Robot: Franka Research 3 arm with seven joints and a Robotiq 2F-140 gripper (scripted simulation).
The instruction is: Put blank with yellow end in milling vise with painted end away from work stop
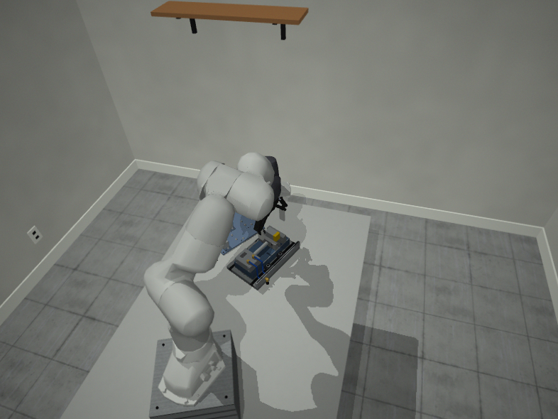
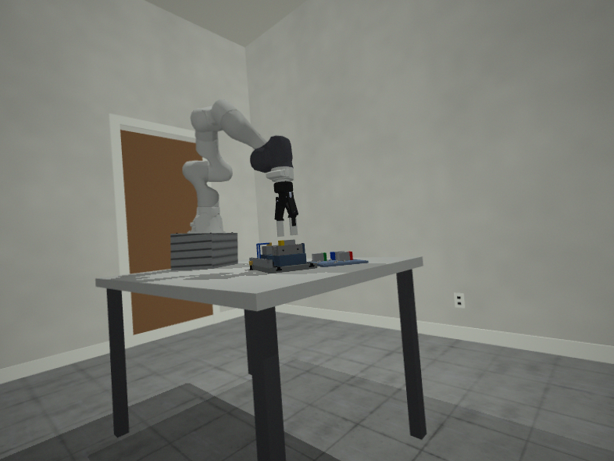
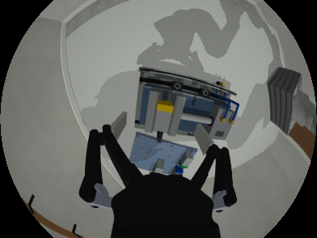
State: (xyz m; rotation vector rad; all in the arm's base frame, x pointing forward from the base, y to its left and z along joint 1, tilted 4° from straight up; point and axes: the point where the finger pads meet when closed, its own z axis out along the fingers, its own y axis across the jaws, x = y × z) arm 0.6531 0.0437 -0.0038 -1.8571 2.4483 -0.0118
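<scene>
Now: hand 4 cm above the yellow-ended blank. Also, from my hand: milling vise 10 cm below, 7 cm behind, 2 cm to the left; green-ended blank 23 cm to the left, 12 cm below, 8 cm behind; work stop rod 5 cm below, 4 cm to the left, 1 cm ahead.
</scene>
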